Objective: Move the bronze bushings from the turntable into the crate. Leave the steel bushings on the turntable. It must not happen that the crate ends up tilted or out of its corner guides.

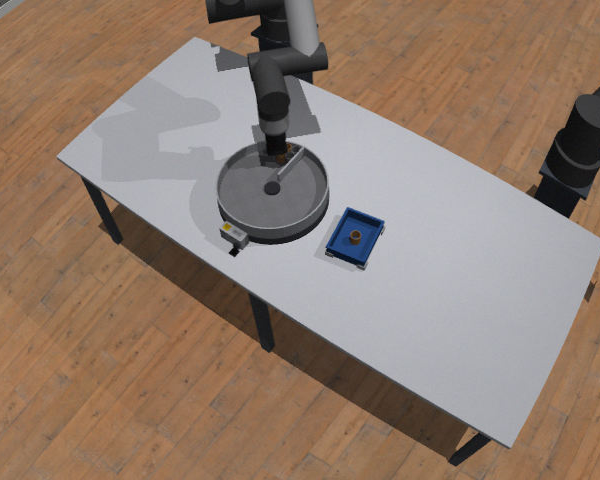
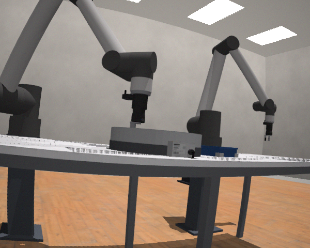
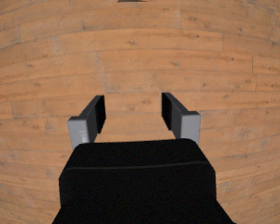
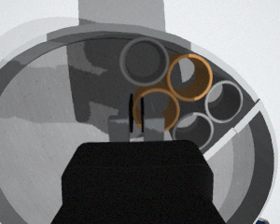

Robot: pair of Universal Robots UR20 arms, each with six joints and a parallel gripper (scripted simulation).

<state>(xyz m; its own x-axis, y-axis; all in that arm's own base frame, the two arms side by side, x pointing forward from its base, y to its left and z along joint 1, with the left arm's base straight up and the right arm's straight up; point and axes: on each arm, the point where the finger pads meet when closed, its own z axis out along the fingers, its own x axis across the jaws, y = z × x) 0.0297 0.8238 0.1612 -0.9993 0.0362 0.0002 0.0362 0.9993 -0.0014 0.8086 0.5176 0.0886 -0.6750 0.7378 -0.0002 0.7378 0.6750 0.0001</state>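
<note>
The blue crate lies 110 mm ahead of my right hand, 430 mm to the left of it and 60 mm below it.
</note>
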